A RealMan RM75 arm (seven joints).
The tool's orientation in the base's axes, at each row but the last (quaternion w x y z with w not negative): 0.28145, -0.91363, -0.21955, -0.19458; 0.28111, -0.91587, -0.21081, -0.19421; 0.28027, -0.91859, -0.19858, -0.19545; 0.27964, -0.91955, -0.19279, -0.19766; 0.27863, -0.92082, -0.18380, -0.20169; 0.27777, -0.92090, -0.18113, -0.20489; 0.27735, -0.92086, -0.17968, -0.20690; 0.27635, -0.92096, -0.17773, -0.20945; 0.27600, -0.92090, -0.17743, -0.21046; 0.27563, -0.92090, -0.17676, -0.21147
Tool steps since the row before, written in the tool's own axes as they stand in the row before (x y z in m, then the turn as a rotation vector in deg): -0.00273, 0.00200, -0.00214, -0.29, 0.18, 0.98; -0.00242, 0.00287, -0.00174, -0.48, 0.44, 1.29; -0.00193, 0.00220, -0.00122, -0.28, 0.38, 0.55; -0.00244, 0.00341, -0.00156, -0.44, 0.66, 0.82; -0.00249, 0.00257, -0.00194, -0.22, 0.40, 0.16; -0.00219, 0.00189, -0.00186, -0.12, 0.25, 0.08; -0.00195, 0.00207, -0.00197, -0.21, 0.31, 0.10; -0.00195, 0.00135, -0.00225, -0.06, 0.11, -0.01; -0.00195, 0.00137, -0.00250, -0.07, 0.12, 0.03; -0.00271, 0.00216, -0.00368, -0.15, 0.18, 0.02
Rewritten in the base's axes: -0.00174, -0.00357, -0.00053, 0.08, 0.37, -0.97; -0.00101, -0.00387, -0.00106, 0.12, 0.31, -1.41; -0.00089, -0.00290, -0.00093, 0.08, -0.04, -0.72; -0.00088, -0.00414, -0.00145, 0.14, -0.13, -1.12; -0.00148, -0.00370, -0.00083, 0.04, -0.27, -0.40; -0.00153, -0.00305, -0.00046, 0.03, -0.17, -0.23; -0.00129, -0.00319, -0.00034, -0.01, -0.23, -0.31; -0.00170, -0.00278, 0.00018, -0.01, -0.10, -0.07; -0.00177, -0.00294, 0.00036, 0.00, -0.09, -0.11; -0.00242, -0.00441, 0.00054, -0.04, -0.16, -0.17
